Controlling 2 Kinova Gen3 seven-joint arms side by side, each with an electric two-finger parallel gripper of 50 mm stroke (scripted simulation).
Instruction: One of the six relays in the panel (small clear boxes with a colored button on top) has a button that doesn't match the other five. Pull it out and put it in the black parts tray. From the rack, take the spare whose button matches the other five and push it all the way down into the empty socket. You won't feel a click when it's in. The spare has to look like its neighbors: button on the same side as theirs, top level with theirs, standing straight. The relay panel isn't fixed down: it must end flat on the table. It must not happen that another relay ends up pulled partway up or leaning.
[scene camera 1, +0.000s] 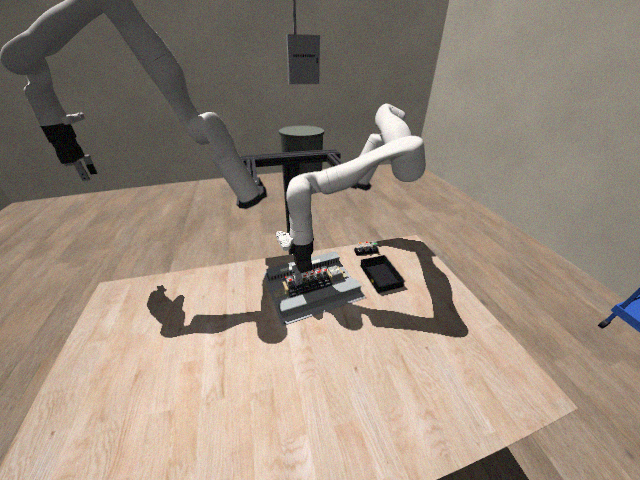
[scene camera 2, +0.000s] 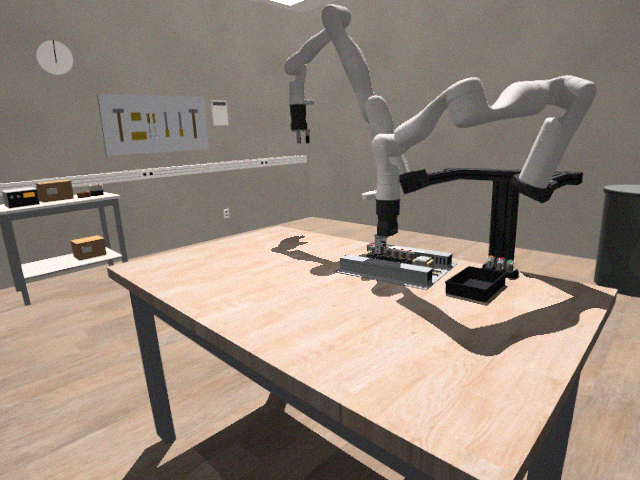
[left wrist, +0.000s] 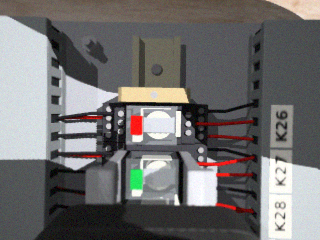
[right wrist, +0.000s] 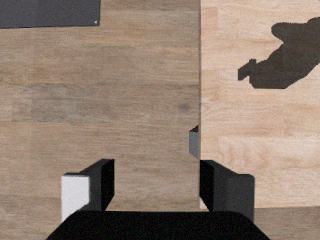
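I can see my left gripper (scene camera 2: 380, 252), which is visible to me in the left wrist view as well, my left gripper (left wrist: 152, 168). My right gripper (scene camera 1: 90, 177) is here too. There is a relay panel (scene camera 1: 313, 298), and the same relay panel (scene camera 2: 429, 266) appears a second time, while in the right wrist view the relay panel is out of frame. I also see a black parts tray (scene camera 2: 473, 276), and again the black parts tray (scene camera 1: 383, 271); in the left wrist view the black parts tray is out of frame.
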